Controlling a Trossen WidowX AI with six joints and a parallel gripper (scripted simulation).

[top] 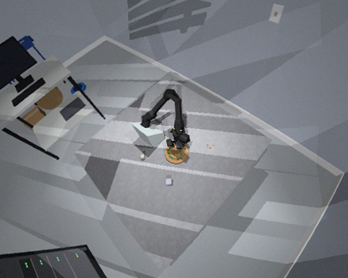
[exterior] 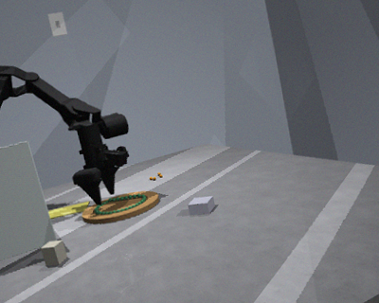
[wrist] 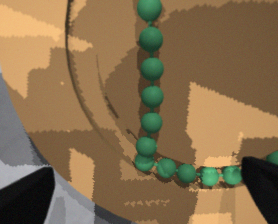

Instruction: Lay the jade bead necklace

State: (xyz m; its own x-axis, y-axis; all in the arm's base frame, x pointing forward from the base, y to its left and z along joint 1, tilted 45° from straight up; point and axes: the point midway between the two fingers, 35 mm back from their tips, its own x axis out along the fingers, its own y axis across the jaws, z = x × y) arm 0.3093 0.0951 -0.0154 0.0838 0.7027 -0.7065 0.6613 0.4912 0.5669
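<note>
The yellow sheet lies 100 mm to the left of my gripper tip, 90 mm behind it and 20 mm below it. From my gripper tip the other things lie so: grey cube (300 mm to the right, 120 mm ahead, 10 mm below); then beige cube (260 mm to the right, 200 mm behind).
</note>
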